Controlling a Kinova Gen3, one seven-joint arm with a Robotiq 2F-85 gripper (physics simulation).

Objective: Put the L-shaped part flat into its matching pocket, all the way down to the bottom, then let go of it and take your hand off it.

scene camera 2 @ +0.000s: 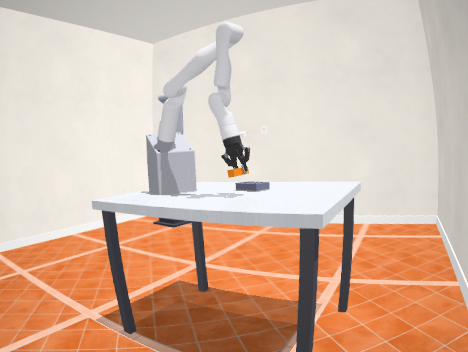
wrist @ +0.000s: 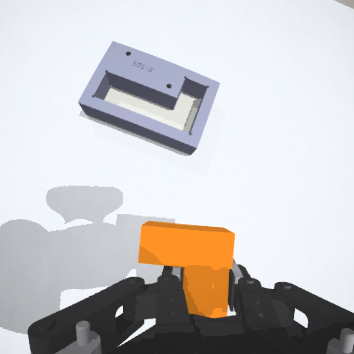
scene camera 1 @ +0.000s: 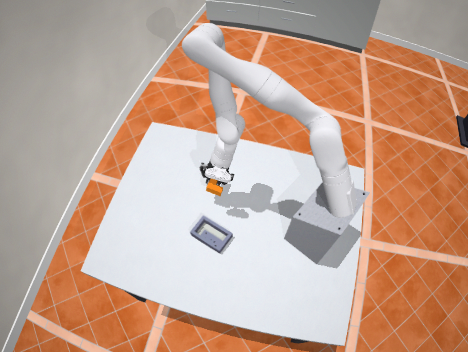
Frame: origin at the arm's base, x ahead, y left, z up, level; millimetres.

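Seen in the pictures: gripper, fingertip midpoint: (scene camera 2: 242,174) (wrist: 202,268) (scene camera 1: 212,185); arm's base, origin of the base link: (scene camera 2: 166,138) (scene camera 1: 342,207).
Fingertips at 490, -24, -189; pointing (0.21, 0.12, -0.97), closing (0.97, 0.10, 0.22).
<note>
Offsets run from my fingertips to a thing's middle, as dx, dy, dz.
The orange L-shaped part {-16, -23, +9} (scene camera 1: 214,188) (scene camera 2: 237,172) (wrist: 187,246) is held above the table. My gripper (scene camera 1: 216,182) (scene camera 2: 237,169) (wrist: 202,268) is shut on one arm of the part; the part's crossbar lies beyond the fingertips, reaching left in the wrist view. The blue-grey block with the L-shaped pocket {-65, +170, -72} (scene camera 1: 218,245) (scene camera 2: 252,186) (wrist: 150,67) stands on the table, apart from the part and ahead of it in the wrist view. Its pocket has a pale bottom and holds no part. The rear of the held arm is hidden by the gripper.
The white table (scene camera 1: 150,200) (scene camera 2: 210,214) carries the block and the robot's grey base (scene camera 1: 320,235) (scene camera 2: 172,170). Shadows of the arm fall on the table beside the gripper. A grey cabinet (scene camera 1: 300,22) stands on the floor beyond the table.
</note>
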